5 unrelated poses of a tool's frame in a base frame.
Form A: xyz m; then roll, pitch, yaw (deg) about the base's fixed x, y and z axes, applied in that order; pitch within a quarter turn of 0, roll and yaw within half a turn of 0.
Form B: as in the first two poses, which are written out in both.
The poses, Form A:
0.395, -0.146, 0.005, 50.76, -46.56, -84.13
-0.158, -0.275, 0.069, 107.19, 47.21, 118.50
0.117, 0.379, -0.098, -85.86, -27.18, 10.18
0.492, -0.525, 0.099, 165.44, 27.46, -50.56
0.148, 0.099, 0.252, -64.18, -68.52, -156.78
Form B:
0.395, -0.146, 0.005, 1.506, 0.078, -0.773, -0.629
-0.158, -0.275, 0.069, 1.965, 0.208, 0.908, 0.364
0.117, 0.379, -0.098, 1.525, -0.933, -0.333, -0.139
0.492, -0.525, 0.099, 3.120, 0.884, -0.384, -0.265
0.148, 0.099, 0.252, 2.836, 0.562, -0.338, 0.755

